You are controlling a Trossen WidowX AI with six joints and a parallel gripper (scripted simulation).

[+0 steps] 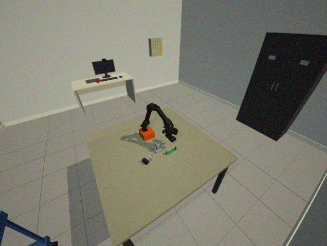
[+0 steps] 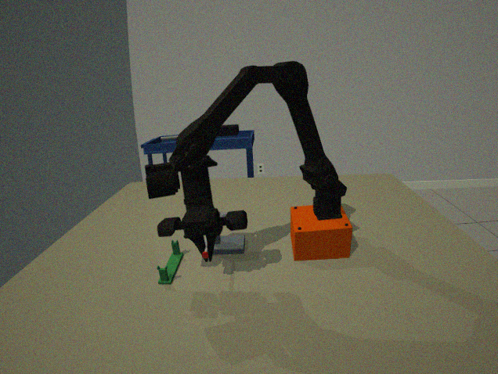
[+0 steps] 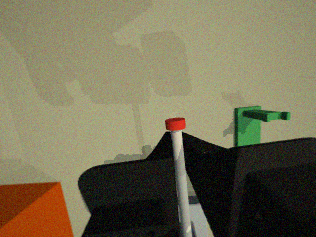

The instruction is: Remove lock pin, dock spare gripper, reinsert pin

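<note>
Now: the green cradle 11 cm ahead of my gripper tip, 6 cm to the right of it and 3 cm below it. From my gripper tip the other things lie so: socket 16 cm to the right, 1 cm below, 1 cm behind; spare gripper 32 cm to the right, 7 cm ahead, 4 cm below.
</note>
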